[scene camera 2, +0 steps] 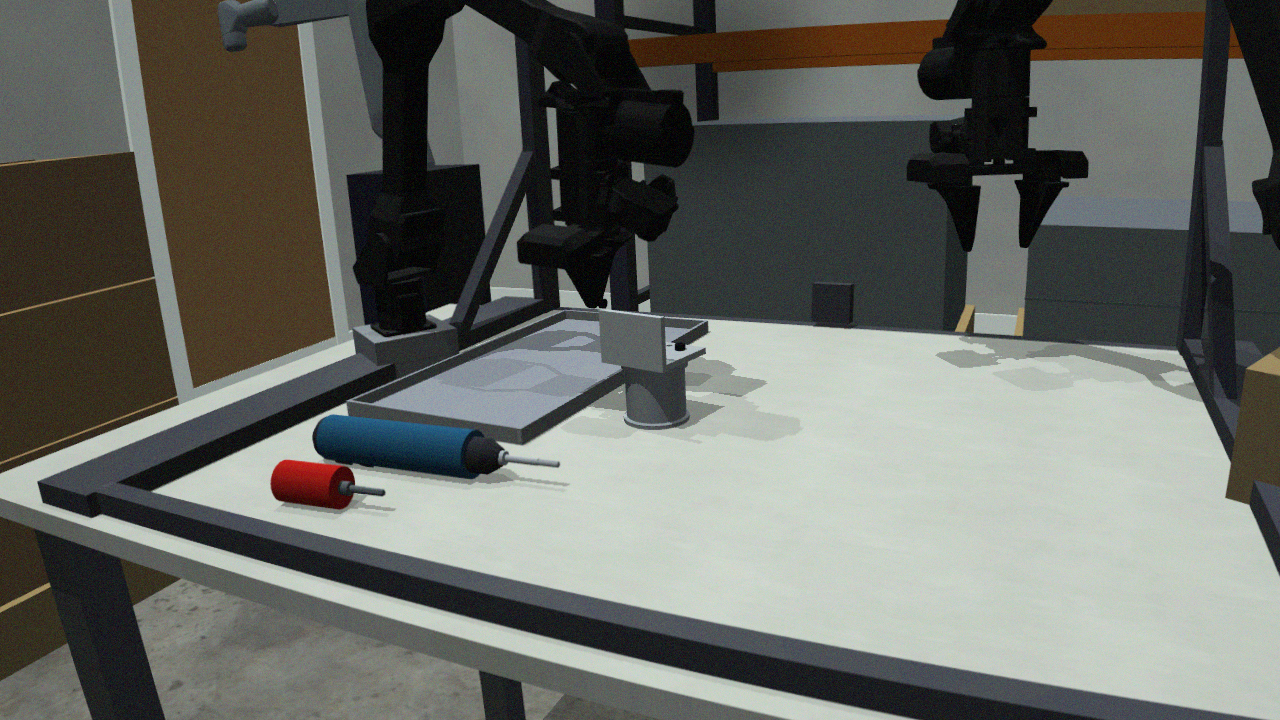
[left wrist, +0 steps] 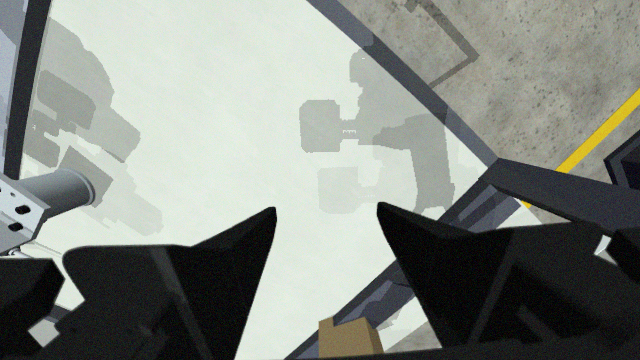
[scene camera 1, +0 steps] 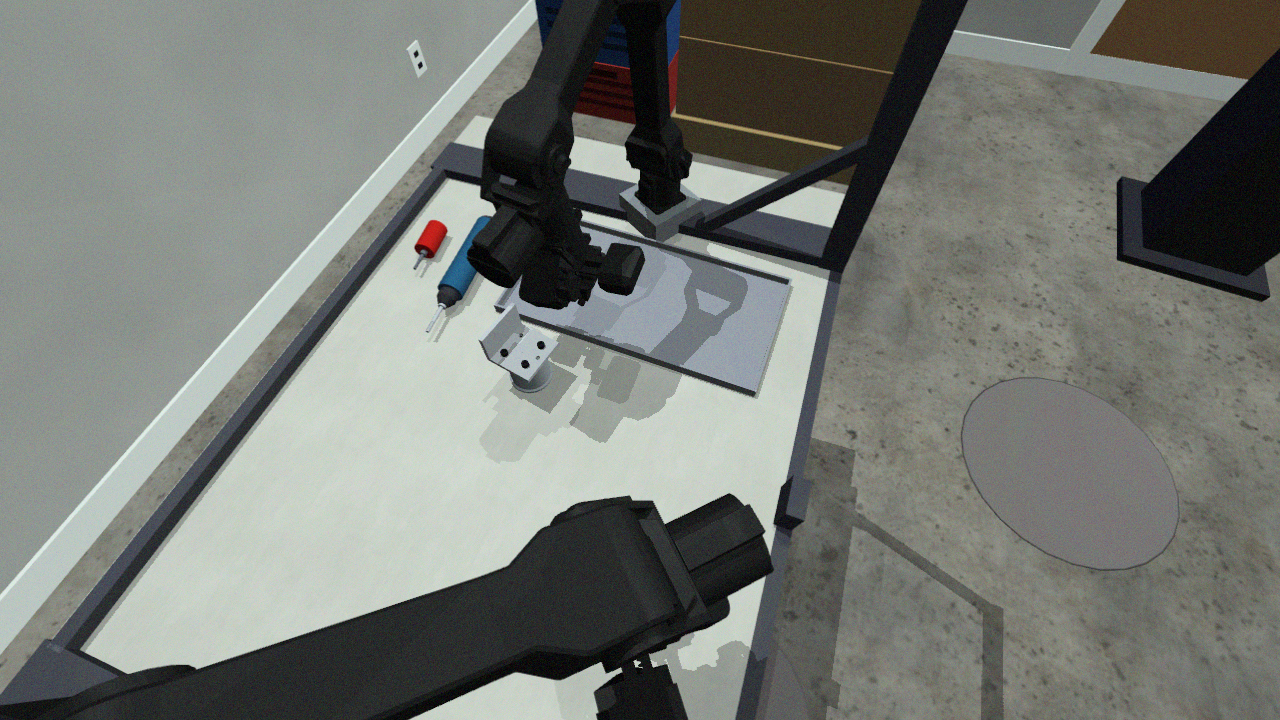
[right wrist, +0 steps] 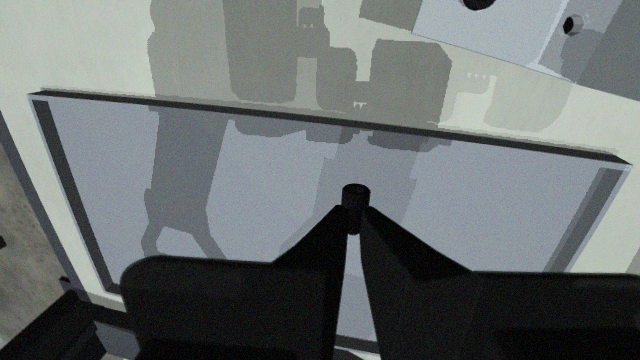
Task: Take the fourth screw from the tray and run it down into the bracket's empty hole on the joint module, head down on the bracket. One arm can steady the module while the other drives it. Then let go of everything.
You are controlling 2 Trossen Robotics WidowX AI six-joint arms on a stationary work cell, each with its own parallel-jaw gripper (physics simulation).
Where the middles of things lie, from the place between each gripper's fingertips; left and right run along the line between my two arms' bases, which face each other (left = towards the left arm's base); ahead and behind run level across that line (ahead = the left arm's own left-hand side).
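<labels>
Counting from my right hand, the grey tray (scene camera 1: 718, 320) is 100 mm to the right, 50 mm behind and 90 mm below. The blue driver (scene camera 2: 464, 453) is 240 mm ahead of that same right hand, 10 mm to the right of it and 70 mm below it, and by its middle the driver is nearer to my right hand than to my left hand. The bracket (scene camera 1: 504, 333) is 50 mm ahead of my right hand, 100 mm to the left of it and 10 mm below it, while the joint module (scene camera 2: 654, 401) is 50 mm ahead of the right hand as well, 100 mm to the left of it and 60 mm below it.
From my left hand, the joint module is 26 cm to the right, 27 cm ahead and 10 cm below, and the grey tray is 46 cm to the right, 18 cm ahead and 13 cm below. The blue driver is 47 cm ahead of my left hand, 37 cm to the right of it and 11 cm below it; of the things named here, going by their middles, the driver is the farthest from my left hand. And with the bracket, my left hand is 5 cm above it, 27 cm short of it and 26 cm to the left of it.
</labels>
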